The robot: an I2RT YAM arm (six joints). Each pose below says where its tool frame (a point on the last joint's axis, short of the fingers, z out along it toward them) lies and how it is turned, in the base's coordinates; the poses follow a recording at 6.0 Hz.
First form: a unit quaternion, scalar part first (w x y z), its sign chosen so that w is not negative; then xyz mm.
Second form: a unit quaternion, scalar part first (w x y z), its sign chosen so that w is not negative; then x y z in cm. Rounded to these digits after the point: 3 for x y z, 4 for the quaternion.
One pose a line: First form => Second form
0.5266 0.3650 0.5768 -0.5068 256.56 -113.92 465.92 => 0.5266 0.3650 0.5768 -0.5068 25.656 -11.392 46.592
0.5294 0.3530 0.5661 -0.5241 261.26 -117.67 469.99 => 0.5294 0.3530 0.5661 -0.5241 26.126 -11.767 46.999
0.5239 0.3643 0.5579 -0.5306 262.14 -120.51 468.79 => 0.5239 0.3643 0.5579 -0.5306 26.214 -12.051 46.879
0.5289 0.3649 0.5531 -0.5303 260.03 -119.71 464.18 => 0.5289 0.3649 0.5531 -0.5303 26.003 -11.971 46.418
